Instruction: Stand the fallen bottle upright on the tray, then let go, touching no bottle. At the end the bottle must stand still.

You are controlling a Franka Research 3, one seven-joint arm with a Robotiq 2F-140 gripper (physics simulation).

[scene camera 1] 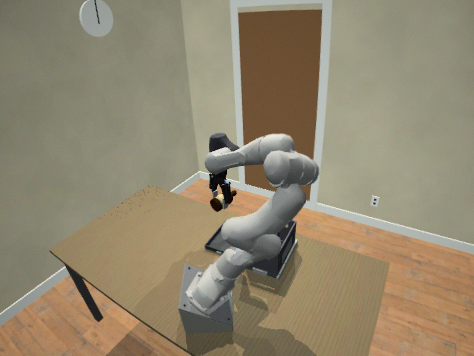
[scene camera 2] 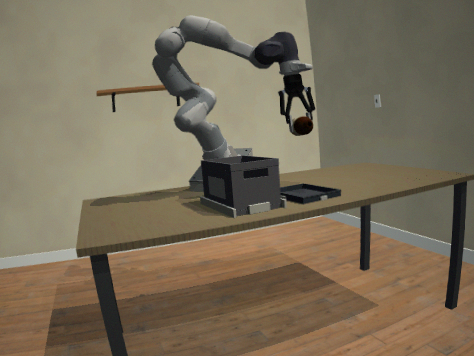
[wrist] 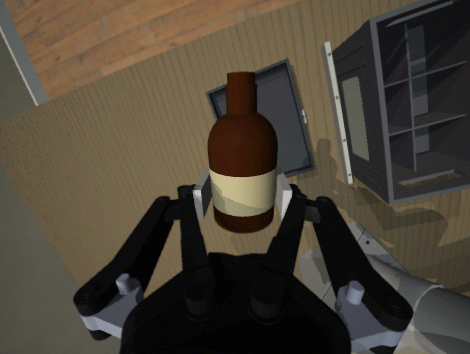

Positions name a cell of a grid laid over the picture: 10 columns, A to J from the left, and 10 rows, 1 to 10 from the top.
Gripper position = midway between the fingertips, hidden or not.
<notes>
In view: the gripper (scene camera 2: G4) and a brown bottle (wrist: F5).
The gripper also shows in the wrist view (wrist: F6).
</notes>
